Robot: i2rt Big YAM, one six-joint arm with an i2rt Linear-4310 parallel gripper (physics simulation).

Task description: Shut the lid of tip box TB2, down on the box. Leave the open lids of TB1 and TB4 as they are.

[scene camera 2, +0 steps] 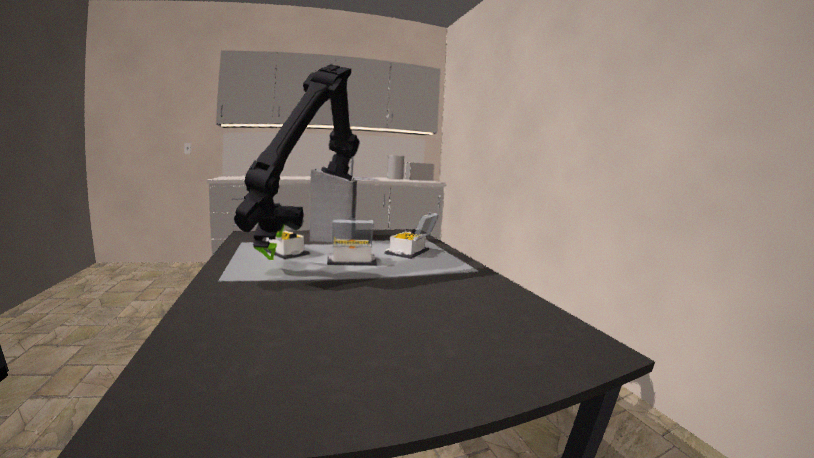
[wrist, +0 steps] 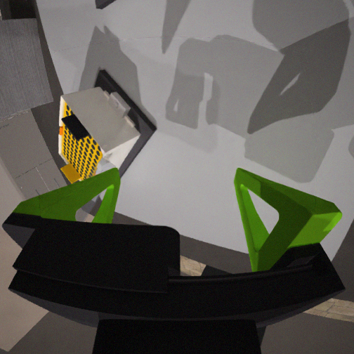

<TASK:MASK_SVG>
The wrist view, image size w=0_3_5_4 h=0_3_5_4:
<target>my gripper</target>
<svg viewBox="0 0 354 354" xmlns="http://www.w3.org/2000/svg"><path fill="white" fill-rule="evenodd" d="M1 224L5 232L22 248L12 265L17 271L8 289L55 314L81 324L97 327L92 354L261 354L256 327L263 327L287 319L309 308L313 308L345 290L339 275L336 273L334 266L320 244L320 241L332 230L342 216L337 206L326 199L310 195L275 181L270 181L240 167L237 167L233 182L252 272L182 276L180 275L180 236L177 230L166 225L112 223L120 185L117 167L20 202L4 223ZM247 188L277 210L279 219L270 234L268 234L261 218L258 216ZM107 188L91 222L76 221L75 213L77 209Z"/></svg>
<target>yellow tip rack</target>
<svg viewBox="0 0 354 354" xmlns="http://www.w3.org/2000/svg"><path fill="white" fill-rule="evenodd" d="M65 103L63 117L61 118L63 122L62 153L69 164L62 166L60 169L70 183L73 183L79 178L82 180L86 178L91 169L93 169L93 166L102 157L102 152L98 143L96 143L72 110L70 110L70 107Z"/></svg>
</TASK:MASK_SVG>
